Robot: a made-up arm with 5 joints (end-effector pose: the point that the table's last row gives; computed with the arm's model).
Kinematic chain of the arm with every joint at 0, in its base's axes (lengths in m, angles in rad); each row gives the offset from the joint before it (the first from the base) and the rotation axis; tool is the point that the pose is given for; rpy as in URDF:
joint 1: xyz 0 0 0.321 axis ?
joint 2: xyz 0 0 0 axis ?
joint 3: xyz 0.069 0 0.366 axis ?
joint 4: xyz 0.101 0 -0.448 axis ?
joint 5: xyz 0.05 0 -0.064 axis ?
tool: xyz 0 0 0 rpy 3.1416 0 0
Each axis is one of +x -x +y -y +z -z.
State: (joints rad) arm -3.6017 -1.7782 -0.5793 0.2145 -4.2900
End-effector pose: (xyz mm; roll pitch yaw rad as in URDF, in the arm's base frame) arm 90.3 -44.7 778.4 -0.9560 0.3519 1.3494
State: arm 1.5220 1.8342 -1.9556 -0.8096 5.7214
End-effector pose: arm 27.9 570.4 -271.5 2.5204 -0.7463 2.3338
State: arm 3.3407 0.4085 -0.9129 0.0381 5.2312
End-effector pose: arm -575.5 -116.1 251.4 2.7295 -0.2248 -1.8433
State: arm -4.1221 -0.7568 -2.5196 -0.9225 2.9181
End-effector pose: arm 245.9 -367.0 1052.7 0.3745 -1.0148 1.7277
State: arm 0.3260 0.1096 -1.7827 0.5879 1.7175
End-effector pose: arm 591.0 199.8 837.8 -2.0609 0.1296 -1.3137
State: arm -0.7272 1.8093 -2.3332 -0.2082 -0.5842
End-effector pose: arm 546.0 -485.9 -184.1 2.6814 -0.5915 -0.0005
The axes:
joint 1: +z
joint 2: +y
joint 3: +y
joint 4: +y
joint 5: -z

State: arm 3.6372 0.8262 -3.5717 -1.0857 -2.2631
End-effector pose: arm -278.2 -150.4 988.1 -0.5656 -0.4182 -1.6443
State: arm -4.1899 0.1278 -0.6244 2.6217 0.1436
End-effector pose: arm -168.0 291.7 320.6 0.2272 1.0001 -0.7802
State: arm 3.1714 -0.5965 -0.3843 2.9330 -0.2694
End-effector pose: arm -201.8 -6.0 474.6 -0.5859 1.1077 -0.6084
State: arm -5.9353 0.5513 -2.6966 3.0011 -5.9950
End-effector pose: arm 522.8 189.6 845.2 2.8253 0.8095 -0.0768
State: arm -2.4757 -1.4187 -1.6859 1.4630 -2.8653
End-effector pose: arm 295.2 231.9 950.5 1.3164 1.2858 -1.1494
